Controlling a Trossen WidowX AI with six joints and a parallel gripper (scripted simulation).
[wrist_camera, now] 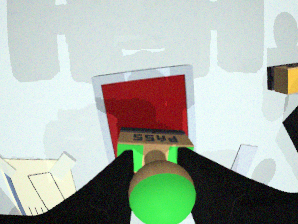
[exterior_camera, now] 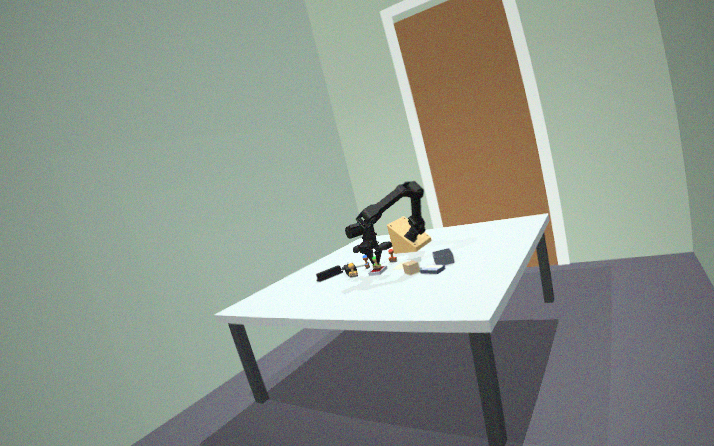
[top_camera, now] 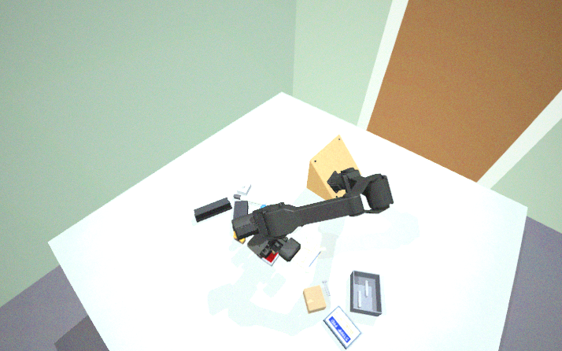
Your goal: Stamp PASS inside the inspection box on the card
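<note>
Right now the red ink pad is 30 mm below my gripper tip. The rest, counted from my gripper tip: pale card: 60 mm behind, 100 mm to the left, 40 mm below; then yellow-knobbed stamp: 30 mm ahead, 120 mm to the right, 20 mm below; then blue-knobbed stamp: 100 mm behind, 100 mm to the right, 20 mm below.
</note>
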